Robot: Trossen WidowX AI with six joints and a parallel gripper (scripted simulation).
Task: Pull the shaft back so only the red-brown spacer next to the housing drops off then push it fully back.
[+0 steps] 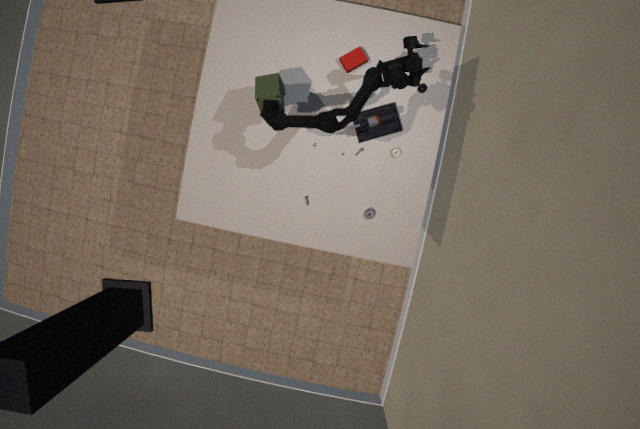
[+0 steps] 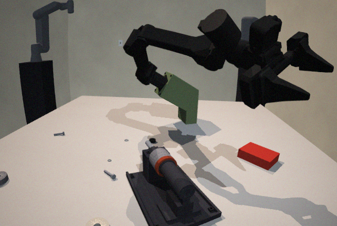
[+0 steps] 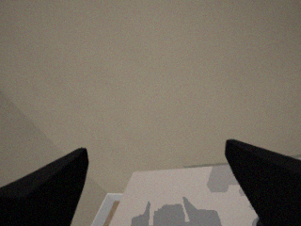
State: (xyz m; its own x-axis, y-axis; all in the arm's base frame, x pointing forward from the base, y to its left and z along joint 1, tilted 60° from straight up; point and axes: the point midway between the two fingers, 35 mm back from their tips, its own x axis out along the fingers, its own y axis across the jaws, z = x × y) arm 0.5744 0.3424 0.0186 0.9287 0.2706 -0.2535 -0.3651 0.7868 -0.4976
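My gripper is now 230 mm above the thin grey shaft, 210 mm to the left of it and 170 mm past it. From my hand the other things lie so: black disc 300 mm below, 110 mm ahead, 20 mm to the right; then red block 300 mm below, 250 mm behind, 120 mm to the left; then red-brown spacer 230 mm below, 200 mm to the right, 140 mm behind.
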